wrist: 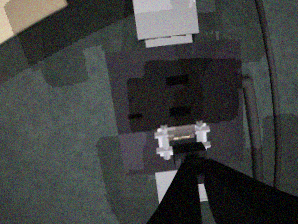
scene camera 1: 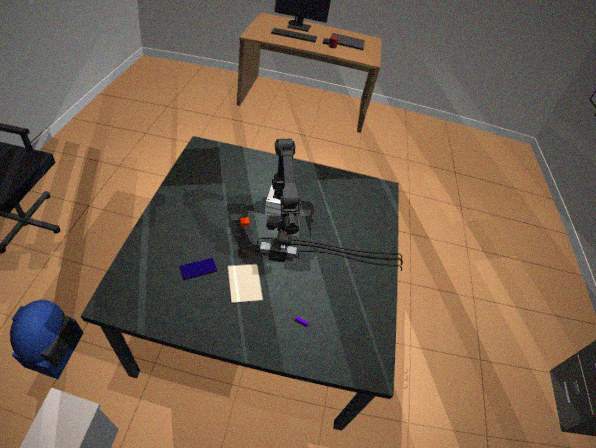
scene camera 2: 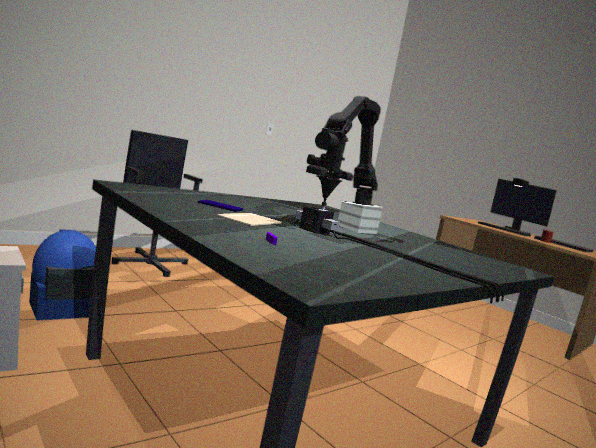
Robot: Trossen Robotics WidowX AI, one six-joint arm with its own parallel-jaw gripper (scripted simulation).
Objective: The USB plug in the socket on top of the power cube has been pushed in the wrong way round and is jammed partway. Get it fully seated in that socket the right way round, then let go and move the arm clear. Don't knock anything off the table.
Observation:
In view: my gripper (scene camera 2: 324,198), a beige sheet (scene camera 1: 244,280) and a dark power cube (scene camera 2: 311,219).
My gripper also shows in the wrist view (wrist: 196,170). The dark power cube is seen too in the wrist view (wrist: 177,84).

